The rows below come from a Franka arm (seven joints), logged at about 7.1 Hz.
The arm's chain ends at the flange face. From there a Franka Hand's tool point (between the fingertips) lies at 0.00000 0.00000 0.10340 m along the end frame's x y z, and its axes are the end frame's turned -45 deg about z.
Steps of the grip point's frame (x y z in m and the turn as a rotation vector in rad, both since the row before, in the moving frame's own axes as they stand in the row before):
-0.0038, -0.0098, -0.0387, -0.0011, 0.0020, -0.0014
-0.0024, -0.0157, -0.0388, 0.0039, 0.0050, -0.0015
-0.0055, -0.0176, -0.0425, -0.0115, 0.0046, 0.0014
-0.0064, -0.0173, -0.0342, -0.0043, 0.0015, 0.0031
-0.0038, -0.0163, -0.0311, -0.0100, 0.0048, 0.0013
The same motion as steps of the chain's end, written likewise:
-0.0098, -0.0042, -0.0387, 0.0006, 0.0022, -0.0014
-0.0129, -0.0088, -0.0388, 0.0063, 0.0008, -0.0015
-0.0175, -0.0091, -0.0425, -0.0049, 0.0114, 0.0014
-0.0172, -0.0079, -0.0342, -0.0020, 0.0041, 0.0031
-0.0153, -0.0092, -0.0311, -0.0037, 0.0105, 0.0013

